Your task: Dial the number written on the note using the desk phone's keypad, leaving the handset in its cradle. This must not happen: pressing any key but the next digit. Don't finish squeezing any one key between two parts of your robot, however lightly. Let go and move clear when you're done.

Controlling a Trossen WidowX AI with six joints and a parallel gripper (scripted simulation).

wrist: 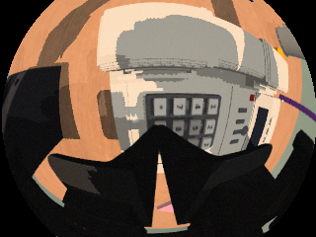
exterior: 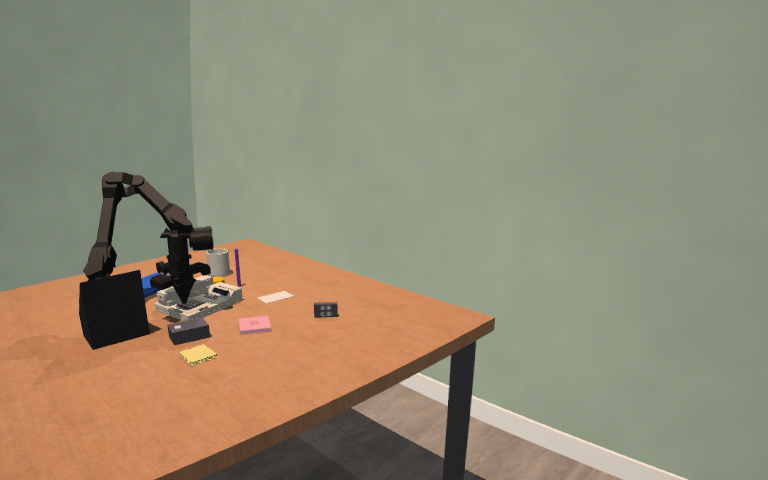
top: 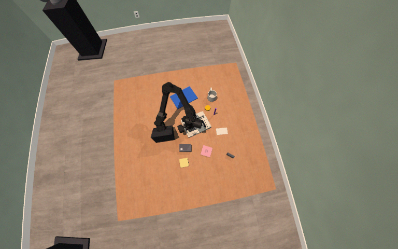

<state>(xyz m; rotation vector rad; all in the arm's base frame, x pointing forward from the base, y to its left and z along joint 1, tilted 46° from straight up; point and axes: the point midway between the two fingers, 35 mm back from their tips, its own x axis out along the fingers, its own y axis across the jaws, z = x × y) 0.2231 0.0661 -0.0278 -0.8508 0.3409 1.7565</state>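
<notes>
Now: hand 6 cm short of the cream desk phone, 5 cm to the right of it and 5 cm above it. The rest, counted from my hand: purple pen 23 cm ahead, 14 cm to the left; then cream card 29 cm ahead, 3 cm to the right, 7 cm below; then grey handset 3 cm ahead, 9 cm to the left, 2 cm below.
</notes>
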